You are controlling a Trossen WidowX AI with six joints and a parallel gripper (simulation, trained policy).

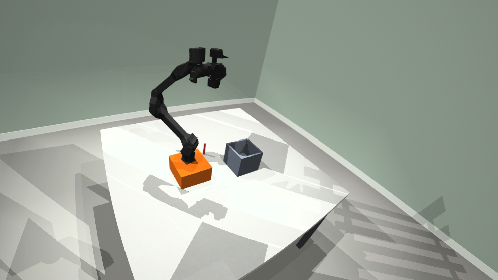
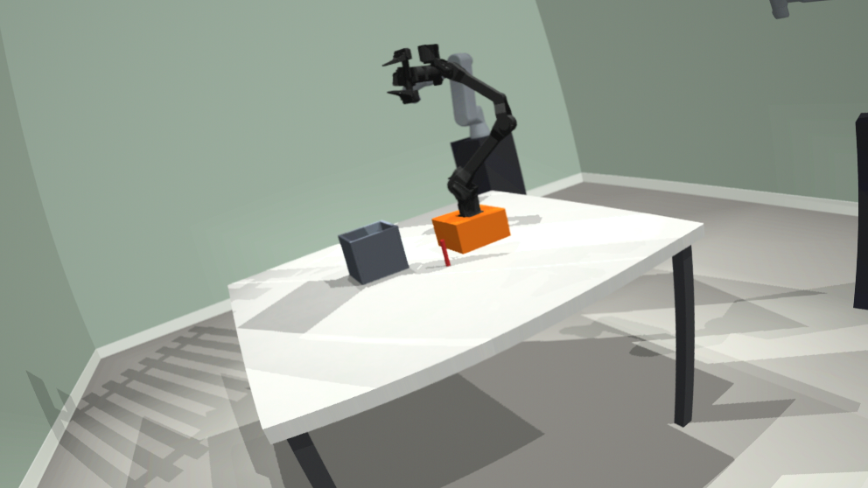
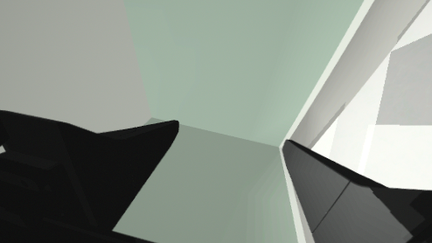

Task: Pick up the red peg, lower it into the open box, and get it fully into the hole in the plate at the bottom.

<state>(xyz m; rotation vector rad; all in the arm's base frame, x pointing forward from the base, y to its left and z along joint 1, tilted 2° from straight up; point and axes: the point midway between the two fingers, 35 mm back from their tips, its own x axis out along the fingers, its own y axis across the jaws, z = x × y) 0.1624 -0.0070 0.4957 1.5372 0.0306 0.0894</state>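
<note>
Right now the red peg is 56 cm below my gripper tip, 9 cm to the left of it and 1 cm ahead of it.
</note>
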